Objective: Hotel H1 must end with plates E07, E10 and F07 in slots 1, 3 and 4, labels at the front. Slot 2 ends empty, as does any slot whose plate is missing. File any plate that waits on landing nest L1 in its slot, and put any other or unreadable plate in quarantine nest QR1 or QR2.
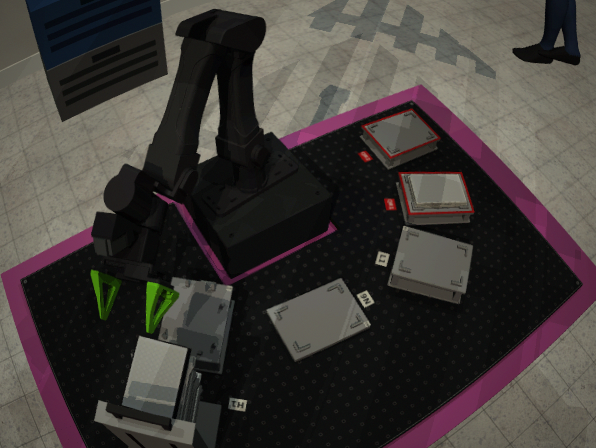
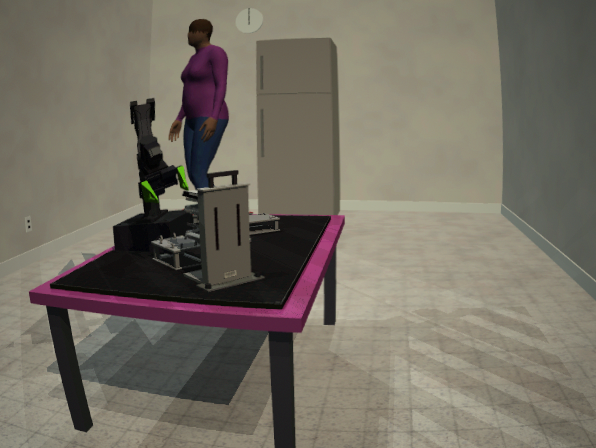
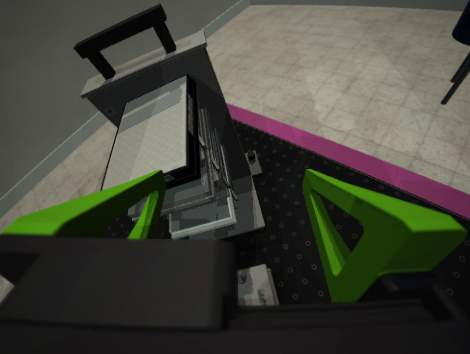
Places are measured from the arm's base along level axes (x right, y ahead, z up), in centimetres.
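Pixels of known places: gripper, fingertip midpoint: (image 1: 125, 326) (image 2: 173, 195) (image 3: 234, 177); arm's base, origin of the base link: (image 1: 250, 184) (image 2: 153, 217).
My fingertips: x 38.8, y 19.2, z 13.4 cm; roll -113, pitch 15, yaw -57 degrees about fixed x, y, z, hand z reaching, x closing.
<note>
For each thing: its top centre in the pictures, then the offset to it from my fingertips. "pt": a spot on its surface instead.
- Plate E10, middle of its top: (image 3: 147, 124) (image 1: 153, 376) dz +1.0, dx +0.9, dy +10.0 cm
- Landing nest L1, middle of its top: (image 1: 435, 257) (image 2: 253, 216) dz -17.1, dx -58.3, dy +15.7 cm
- nearer red-rimmed quarantine nest, surface spot: (image 1: 467, 192) pt dz -18.7, dx -79.0, dy +8.6 cm
- white plate, middle of its top: (image 1: 438, 188) dz -17.2, dx -72.7, dy +3.8 cm
- flat grey nest, middle of its top: (image 1: 319, 316) dz -20.9, dx -33.0, dy +9.2 cm
- black handle, surface spot: (image 3: 122, 31) (image 1: 135, 410) (image 2: 219, 173) pt dz +6.2, dx +6.4, dy +15.0 cm
My gripper (image 1: 127, 325) (image 2: 170, 194) (image 3: 234, 177) is open, with nothing between its green fingers, in front of and above hotel H1 (image 1: 182, 431) (image 2: 227, 240) (image 3: 192, 44). Plate E10 (image 1: 156, 370) (image 3: 150, 135), white-topped with dark sides, sits high in the hotel; my left finger hides most of its front, so its label is not readable now. Clear or grey levels (image 3: 220, 222) show below it; whether they hold plates I cannot tell. Landing nest L1 (image 1: 432, 257) is empty. The nearer red-rimmed quarantine nest (image 1: 467, 192) bears a white plate (image 1: 436, 189); the farther one (image 1: 400, 132) is empty.
A flat grey nest (image 1: 317, 320) tagged N6 lies mid-table. A grey pegged stand (image 1: 200, 320) (image 2: 175, 242) is close beside the hotel and below the gripper. A black handle (image 1: 138, 416) (image 2: 223, 174) (image 3: 122, 31) tops the hotel. A person (image 2: 205, 85) stands behind the table.
</note>
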